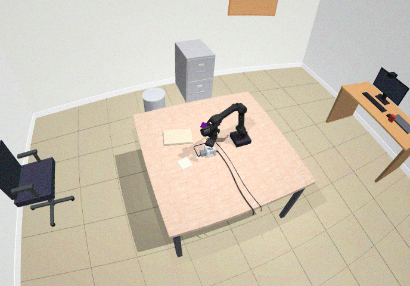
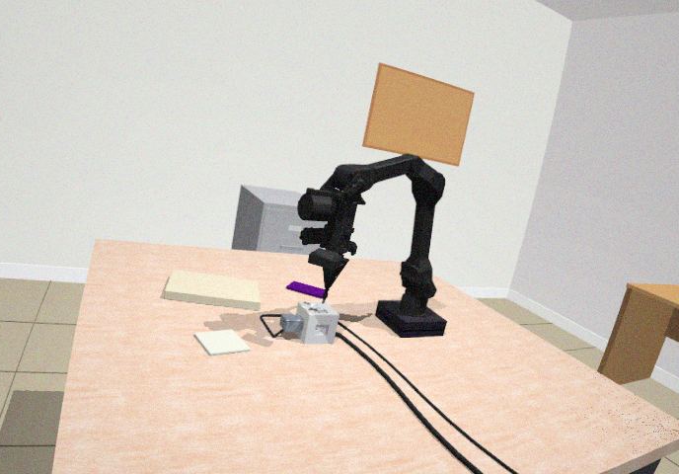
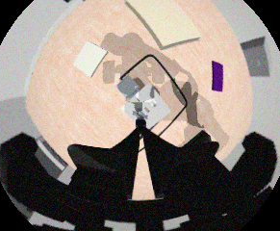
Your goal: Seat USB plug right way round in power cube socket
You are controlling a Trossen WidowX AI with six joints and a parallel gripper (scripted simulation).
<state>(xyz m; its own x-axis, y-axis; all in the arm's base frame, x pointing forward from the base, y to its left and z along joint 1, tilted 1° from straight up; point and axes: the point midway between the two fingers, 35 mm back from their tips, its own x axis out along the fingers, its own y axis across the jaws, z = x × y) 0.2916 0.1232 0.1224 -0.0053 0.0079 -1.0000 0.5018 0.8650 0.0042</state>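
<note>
Now: gripper tip 2 cm above the dark USB plug. Round my gripper tip: beige book 25 cm ahead, 23 cm to the right, 12 cm below; purple item 4 cm behind, 34 cm to the right, 13 cm below; white pad 23 cm ahead, 6 cm to the left, 13 cm below.
</note>
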